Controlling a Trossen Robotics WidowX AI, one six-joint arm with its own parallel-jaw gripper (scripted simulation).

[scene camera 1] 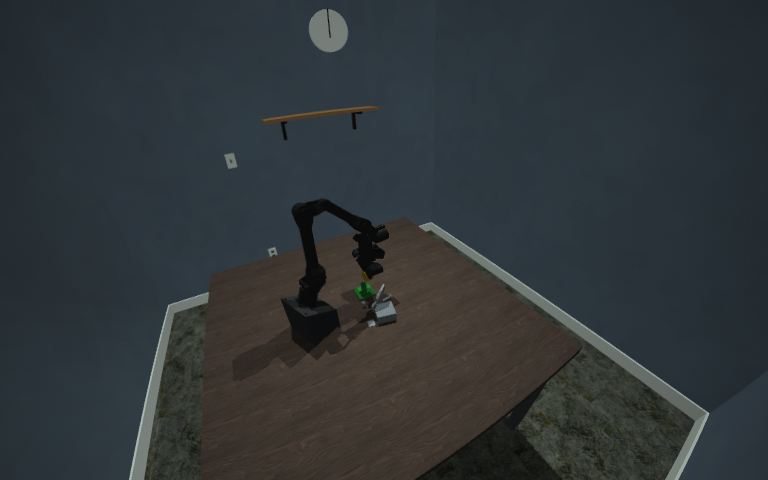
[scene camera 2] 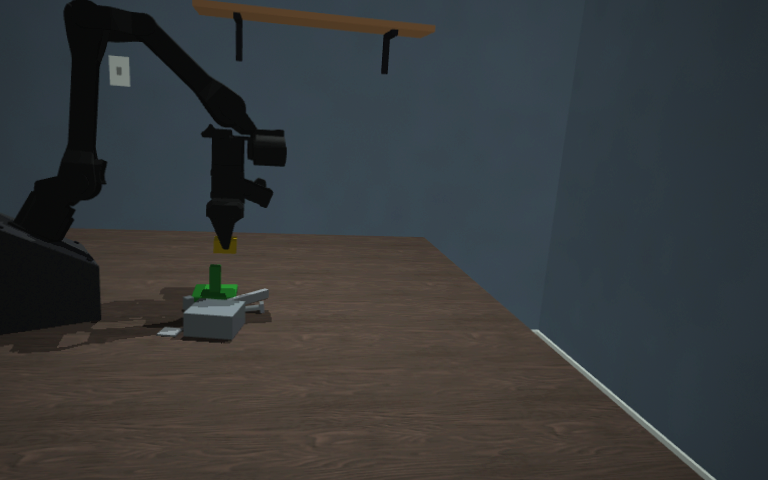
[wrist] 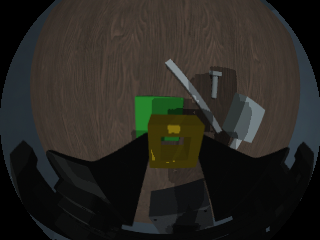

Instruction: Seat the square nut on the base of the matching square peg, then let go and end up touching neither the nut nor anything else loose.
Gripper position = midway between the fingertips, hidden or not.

In view: my gripper [scene camera 2: 226, 246] and a grey block [scene camera 2: 208, 318].
The grey block also shows in the wrist view [wrist: 244, 117]. My gripper is seen too in the wrist view [wrist: 173, 138].
